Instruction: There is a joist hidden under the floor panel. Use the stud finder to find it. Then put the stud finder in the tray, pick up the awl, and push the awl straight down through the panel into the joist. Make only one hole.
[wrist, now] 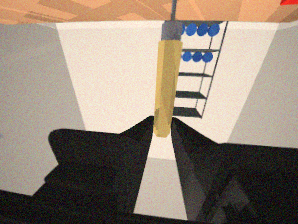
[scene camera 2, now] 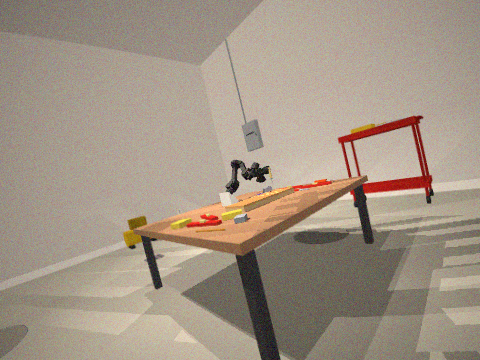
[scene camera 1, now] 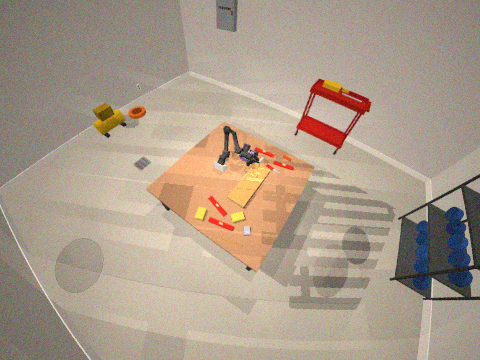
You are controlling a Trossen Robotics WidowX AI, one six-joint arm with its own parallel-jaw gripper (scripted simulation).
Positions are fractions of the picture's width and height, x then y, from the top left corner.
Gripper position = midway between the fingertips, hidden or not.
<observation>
My gripper (wrist: 0.55, 0.54) carries an awl.
</observation>
